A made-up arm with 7 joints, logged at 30 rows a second.
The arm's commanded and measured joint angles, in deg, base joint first. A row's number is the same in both.
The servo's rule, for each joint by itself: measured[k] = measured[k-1] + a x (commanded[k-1-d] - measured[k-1]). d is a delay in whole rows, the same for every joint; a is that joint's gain. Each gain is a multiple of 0.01, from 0.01 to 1. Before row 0 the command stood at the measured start. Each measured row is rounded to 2 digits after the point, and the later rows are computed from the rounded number. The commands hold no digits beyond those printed.
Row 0, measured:
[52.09 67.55 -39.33 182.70 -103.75 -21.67 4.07]
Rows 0 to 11, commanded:
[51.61 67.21 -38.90 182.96 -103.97 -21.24 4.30]
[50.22 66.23 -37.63 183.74 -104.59 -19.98 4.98]
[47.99 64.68 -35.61 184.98 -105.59 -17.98 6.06]
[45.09 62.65 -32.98 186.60 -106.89 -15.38 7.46]
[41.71 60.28 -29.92 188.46 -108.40 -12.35 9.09]
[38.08 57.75 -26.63 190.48 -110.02 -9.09 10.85]
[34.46 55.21 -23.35 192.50 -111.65 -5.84 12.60]
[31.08 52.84 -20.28 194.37 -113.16 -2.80 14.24]
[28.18 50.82 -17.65 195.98 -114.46 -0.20 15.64]
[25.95 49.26 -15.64 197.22 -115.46 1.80 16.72]
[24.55 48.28 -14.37 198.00 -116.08 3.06 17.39]
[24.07 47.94 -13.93 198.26 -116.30 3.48 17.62]
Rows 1 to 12, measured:
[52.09 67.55 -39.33 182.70 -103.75 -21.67 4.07]
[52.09 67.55 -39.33 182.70 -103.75 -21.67 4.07]
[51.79 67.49 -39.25 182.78 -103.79 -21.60 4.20]
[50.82 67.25 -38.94 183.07 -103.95 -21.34 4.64]
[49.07 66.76 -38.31 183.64 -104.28 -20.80 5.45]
[46.60 65.98 -37.30 184.53 -104.80 -19.93 6.60]
[43.57 64.90 -35.90 185.71 -105.52 -18.72 8.02]
[40.17 63.54 -34.14 187.14 -106.42 -17.18 9.63]
[36.63 61.96 -32.09 188.75 -107.47 -15.37 11.32]
[33.19 60.23 -29.85 190.44 -108.61 -13.36 12.98]
[30.08 58.44 -27.53 192.10 -109.78 -11.25 14.50]
[27.52 56.70 -25.27 193.64 -110.92 -9.16 15.77]
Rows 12 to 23, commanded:
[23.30 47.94 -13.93 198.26 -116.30 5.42 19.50]
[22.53 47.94 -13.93 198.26 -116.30 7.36 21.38]
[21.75 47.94 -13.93 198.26 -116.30 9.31 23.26]
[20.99 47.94 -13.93 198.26 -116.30 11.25 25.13]
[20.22 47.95 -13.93 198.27 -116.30 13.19 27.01]
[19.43 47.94 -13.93 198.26 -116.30 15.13 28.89]
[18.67 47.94 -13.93 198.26 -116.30 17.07 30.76]
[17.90 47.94 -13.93 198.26 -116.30 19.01 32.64]
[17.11 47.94 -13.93 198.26 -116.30 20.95 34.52]
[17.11 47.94 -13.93 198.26 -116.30 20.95 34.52]
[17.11 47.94 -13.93 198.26 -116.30 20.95 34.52]
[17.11 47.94 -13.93 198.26 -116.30 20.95 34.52]
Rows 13 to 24, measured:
[25.68 55.10 -23.20 194.95 -111.95 -7.20 16.69]
[24.68 53.74 -21.44 195.94 -112.82 -5.49 17.22]
[23.82 52.64 -20.01 196.64 -113.52 -3.74 18.52]
[23.02 51.75 -18.85 197.13 -114.08 -1.96 20.15]
[22.23 51.03 -17.92 197.47 -114.52 -0.16 21.92]
[21.46 50.44 -17.16 197.71 -114.88 1.67 23.75]
[20.69 49.97 -16.55 197.88 -115.16 3.51 25.61]
[19.91 49.58 -16.05 197.99 -115.39 5.37 27.48]
[19.14 49.27 -15.65 198.07 -115.57 7.24 29.35]
[18.37 49.02 -15.32 198.13 -115.72 9.12 31.23]
[17.59 48.81 -15.06 198.17 -115.84 11.01 33.11]
[17.29 48.64 -14.85 198.20 -115.93 12.60 33.91]

